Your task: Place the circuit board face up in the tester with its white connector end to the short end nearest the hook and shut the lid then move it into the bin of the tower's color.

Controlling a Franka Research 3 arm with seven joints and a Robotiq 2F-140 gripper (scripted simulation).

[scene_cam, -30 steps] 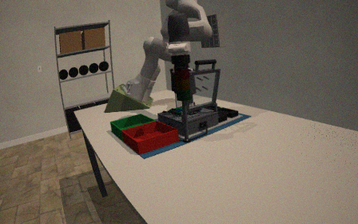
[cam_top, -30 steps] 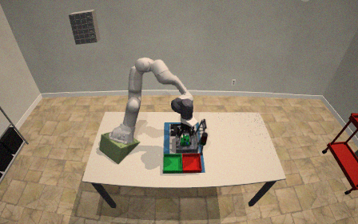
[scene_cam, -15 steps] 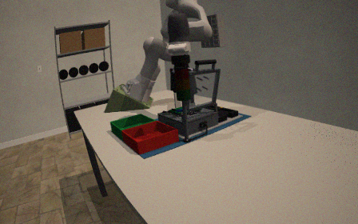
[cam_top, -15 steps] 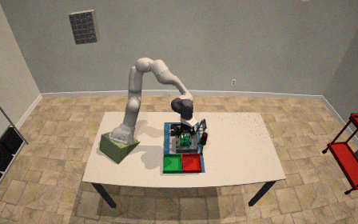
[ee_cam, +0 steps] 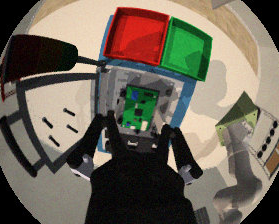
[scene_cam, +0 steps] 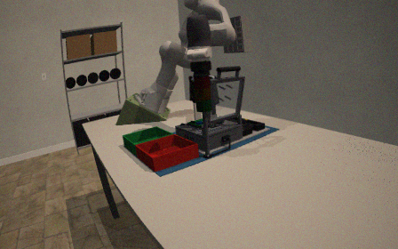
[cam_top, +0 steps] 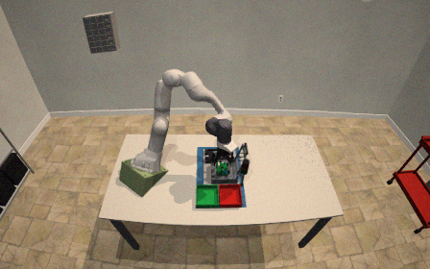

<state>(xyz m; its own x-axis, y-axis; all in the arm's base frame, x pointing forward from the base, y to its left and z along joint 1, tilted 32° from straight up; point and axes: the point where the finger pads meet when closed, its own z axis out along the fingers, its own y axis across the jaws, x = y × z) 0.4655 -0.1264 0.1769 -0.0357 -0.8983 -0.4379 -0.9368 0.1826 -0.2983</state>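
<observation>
Right now my hand is 20 mm above the green circuit board. From my hand the other things lie so: plate 30 mm below, 10 mm to the left, 10 mm ahead; red bin 200 mm to the right, 80 mm below, 40 mm ahead; clear lid 120 mm ahead, 90 mm above.
</observation>
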